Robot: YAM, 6 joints.
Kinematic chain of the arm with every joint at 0, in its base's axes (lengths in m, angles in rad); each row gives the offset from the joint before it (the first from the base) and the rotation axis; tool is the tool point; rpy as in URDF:
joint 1: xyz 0 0 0.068 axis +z
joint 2: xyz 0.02 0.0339 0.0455 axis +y
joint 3: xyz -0.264 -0.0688 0 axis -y
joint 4: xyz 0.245 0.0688 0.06 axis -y
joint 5: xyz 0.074 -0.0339 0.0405 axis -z
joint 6: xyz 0.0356 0 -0.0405 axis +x
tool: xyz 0 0 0 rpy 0 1.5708 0
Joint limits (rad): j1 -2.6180..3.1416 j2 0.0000..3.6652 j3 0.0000..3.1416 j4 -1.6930..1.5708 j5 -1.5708..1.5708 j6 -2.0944..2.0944
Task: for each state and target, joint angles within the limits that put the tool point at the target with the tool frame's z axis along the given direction. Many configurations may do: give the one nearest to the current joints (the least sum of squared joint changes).
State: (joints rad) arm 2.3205 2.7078 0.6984 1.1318 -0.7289 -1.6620
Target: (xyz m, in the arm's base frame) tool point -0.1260 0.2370 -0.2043 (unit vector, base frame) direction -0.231 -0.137 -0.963
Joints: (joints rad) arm 2.0239 2.9798 1.1299 0.2563 -0.2710 -1.6620
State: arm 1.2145 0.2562 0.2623 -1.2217 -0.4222 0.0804
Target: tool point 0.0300 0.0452 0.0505 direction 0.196 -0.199 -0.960
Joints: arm 1.1560 1.0946 0.0022 -0.5855 0.2626 0.0804
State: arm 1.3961 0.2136 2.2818 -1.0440 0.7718 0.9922
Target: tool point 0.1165 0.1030 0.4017 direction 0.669 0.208 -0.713
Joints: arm 0.8009 1.0087 1.3870 -1.2374 0.3423 0.9922
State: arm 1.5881 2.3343 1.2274 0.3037 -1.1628 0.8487
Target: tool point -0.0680 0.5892 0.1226 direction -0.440 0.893 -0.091
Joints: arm 1.6644 2.6683 2.0170 0.5537 -0.3626 0.8487
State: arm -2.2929 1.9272 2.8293 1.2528 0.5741 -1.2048
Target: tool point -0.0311 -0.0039 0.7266 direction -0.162 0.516 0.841
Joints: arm -2.4204 1.5174 2.6627 0.6803 0.5173 -1.2048
